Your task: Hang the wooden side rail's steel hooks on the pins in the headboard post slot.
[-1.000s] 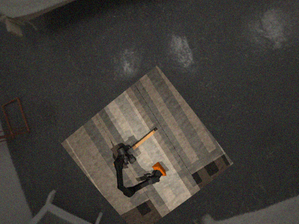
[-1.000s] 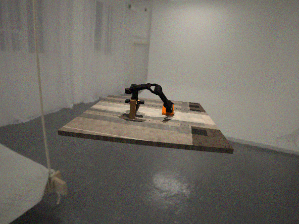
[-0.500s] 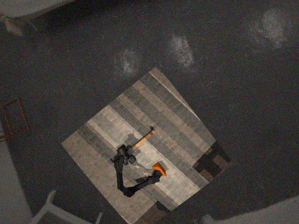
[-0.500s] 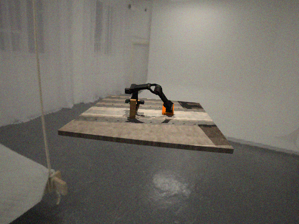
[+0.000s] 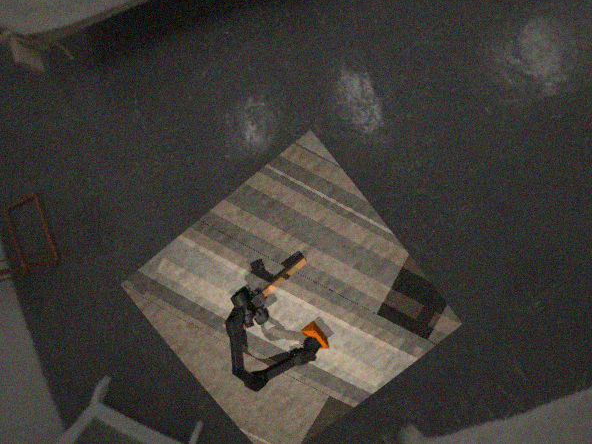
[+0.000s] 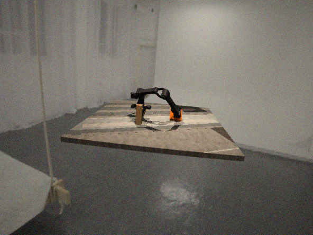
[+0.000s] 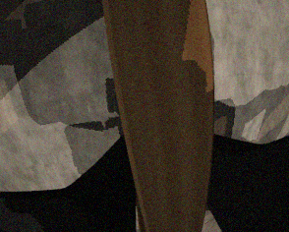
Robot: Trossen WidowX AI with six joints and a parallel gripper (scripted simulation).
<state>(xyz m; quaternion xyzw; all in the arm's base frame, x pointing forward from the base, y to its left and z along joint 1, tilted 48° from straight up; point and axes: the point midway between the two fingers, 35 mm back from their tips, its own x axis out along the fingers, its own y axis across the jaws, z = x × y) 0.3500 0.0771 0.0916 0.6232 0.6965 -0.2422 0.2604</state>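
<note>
My gripper tip is now 1 cm past the headboard post, 12 cm to the right of it and 4 cm below it.
</note>
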